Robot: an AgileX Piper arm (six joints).
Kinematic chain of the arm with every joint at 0, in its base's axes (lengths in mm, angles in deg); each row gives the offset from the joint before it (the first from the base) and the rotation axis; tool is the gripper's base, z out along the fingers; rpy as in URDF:
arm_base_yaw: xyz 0 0 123 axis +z
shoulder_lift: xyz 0 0 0 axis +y
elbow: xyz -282.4 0 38.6 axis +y
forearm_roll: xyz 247.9 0 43.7 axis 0.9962 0 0.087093
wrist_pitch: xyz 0 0 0 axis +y
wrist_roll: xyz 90.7 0 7.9 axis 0.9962 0 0.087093
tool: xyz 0 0 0 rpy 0 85.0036 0
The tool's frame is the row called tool.
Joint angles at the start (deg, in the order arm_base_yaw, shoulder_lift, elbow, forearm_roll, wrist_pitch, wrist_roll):
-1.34 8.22 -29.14 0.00 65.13 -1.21
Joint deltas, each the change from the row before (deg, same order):
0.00 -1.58 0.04 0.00 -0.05 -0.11
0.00 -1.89 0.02 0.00 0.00 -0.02
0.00 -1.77 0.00 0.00 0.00 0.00
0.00 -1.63 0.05 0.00 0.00 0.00
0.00 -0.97 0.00 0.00 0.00 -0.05
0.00 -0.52 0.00 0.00 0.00 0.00
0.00 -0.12 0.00 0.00 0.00 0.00
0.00 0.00 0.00 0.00 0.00 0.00
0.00 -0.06 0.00 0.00 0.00 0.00
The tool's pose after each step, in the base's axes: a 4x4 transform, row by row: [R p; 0 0 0 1], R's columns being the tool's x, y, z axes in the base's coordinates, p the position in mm. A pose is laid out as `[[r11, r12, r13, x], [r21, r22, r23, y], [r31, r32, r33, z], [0, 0, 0, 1]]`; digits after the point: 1 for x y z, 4 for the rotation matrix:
[[-0.6107, 0.0093, 0.7918, 8.4], [-0.0088, 0.9998, -0.0185, -0.2], [-0.7918, -0.0182, -0.6105, 273.5], [0, 0, 0, 1]]
[[-0.5845, 0.0097, 0.8113, 3.5], [-0.0097, 0.9998, -0.0190, -0.1], [-0.8113, -0.0190, -0.5843, 273.6], [0, 0, 0, 1]]
[[-0.5592, 0.0103, 0.8290, -1.1], [-0.0103, 0.9998, -0.0194, 0.0], [-0.8290, -0.0194, -0.5590, 273.6], [0, 0, 0, 1]]
[[-0.5361, 0.0109, 0.8441, -5.3], [-0.0109, 0.9997, -0.0197, 0.1], [-0.8441, -0.0197, -0.5359, 273.3], [0, 0, 0, 1]]
[[-0.5218, 0.0107, 0.8530, -7.9], [-0.0121, 0.9997, -0.0200, 0.2], [-0.8530, -0.0207, -0.5215, 273.2], [0, 0, 0, 1]]
[[-0.5140, 0.0109, 0.8577, -9.2], [-0.0122, 0.9997, -0.0201, 0.2], [-0.8577, -0.0208, -0.5137, 273.1], [0, 0, 0, 1]]
[[-0.5122, 0.0110, 0.8588, -9.5], [-0.0123, 0.9997, -0.0201, 0.2], [-0.8588, -0.0208, -0.5119, 273.1], [0, 0, 0, 1]]
[[-0.5122, 0.0110, 0.8588, -9.5], [-0.0123, 0.9997, -0.0201, 0.2], [-0.8588, -0.0208, -0.5119, 273.1], [0, 0, 0, 1]]
[[-0.5113, 0.0110, 0.8593, -9.7], [-0.0123, 0.9997, -0.0201, 0.2], [-0.8593, -0.0209, -0.5110, 273.1], [0, 0, 0, 1]]

